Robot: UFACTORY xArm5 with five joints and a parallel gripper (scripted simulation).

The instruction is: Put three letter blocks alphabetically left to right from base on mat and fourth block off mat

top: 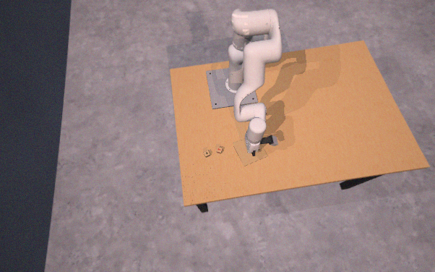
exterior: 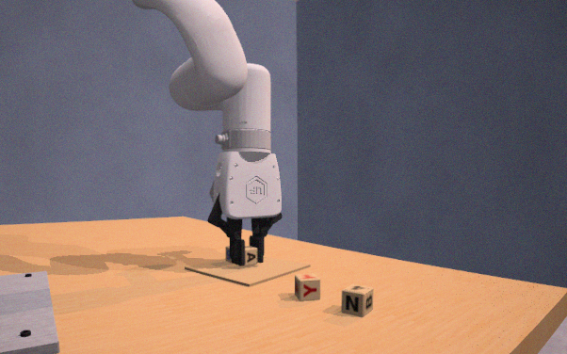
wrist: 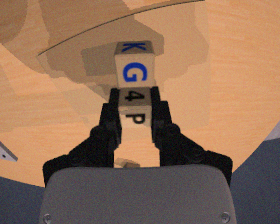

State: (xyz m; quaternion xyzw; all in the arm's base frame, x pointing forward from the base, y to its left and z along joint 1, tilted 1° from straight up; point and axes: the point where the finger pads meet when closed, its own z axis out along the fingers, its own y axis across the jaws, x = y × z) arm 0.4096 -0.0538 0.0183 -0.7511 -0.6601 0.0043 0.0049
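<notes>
Now: hand 3 cm above the thin tan mat. The rest, counted from my hand: blue-lettered block (1 cm ahead, 4 cm to the left, 1 cm below); then black-lettered block (4 cm behind, 23 cm to the right, 2 cm below); then red-lettered block (4 cm behind, 16 cm to the right, 2 cm below).
</notes>
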